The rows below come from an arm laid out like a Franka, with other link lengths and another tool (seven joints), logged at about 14 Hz.
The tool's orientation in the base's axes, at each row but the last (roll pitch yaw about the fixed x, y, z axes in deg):
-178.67 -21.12 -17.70
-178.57 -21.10 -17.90
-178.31 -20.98 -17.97
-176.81 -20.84 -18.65
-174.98 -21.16 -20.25
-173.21 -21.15 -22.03
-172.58 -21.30 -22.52
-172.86 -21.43 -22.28
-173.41 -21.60 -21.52
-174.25 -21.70 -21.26
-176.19 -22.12 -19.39
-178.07 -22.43 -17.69
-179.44 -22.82 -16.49
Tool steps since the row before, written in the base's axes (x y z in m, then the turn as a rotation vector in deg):
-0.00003 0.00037 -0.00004 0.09 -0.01 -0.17
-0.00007 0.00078 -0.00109 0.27 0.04 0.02
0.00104 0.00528 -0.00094 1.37 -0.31 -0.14
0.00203 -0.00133 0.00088 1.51 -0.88 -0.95
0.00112 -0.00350 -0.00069 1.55 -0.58 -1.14
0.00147 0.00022 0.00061 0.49 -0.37 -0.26
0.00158 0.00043 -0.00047 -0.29 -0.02 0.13
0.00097 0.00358 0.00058 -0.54 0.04 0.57
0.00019 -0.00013 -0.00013 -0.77 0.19 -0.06
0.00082 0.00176 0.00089 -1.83 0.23 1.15
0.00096 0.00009 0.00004 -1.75 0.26 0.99
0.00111 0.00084 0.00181 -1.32 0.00 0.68
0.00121 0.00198 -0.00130 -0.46 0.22 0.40
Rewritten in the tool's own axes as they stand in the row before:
-0.00015 -0.00034 -0.00001 0.02 -0.01 0.19
-0.00068 -0.00070 0.00092 0.24 -0.12 0.07
-0.00093 -0.00532 0.00081 1.26 -0.11 0.64
0.00251 0.00061 -0.00002 1.26 0.43 1.48
0.00186 0.00301 0.00120 1.13 0.15 1.65
0.00141 -0.00076 -0.00002 0.46 0.21 0.43
0.00104 -0.00088 0.00103 -0.20 0.10 -0.23
-0.00022 -0.00374 -0.00024 -0.27 0.08 -0.73
0.00016 0.00007 0.00020 -0.75 0.08 -0.24
0.00045 -0.00201 -0.00058 -1.24 0.27 -1.77
0.00083 -0.00038 0.00032 -1.24 0.23 -1.59
0.00143 -0.00118 -0.00133 -0.90 0.36 -1.12
0.00005 -0.00223 0.00145 -0.31 -0.09 -0.56

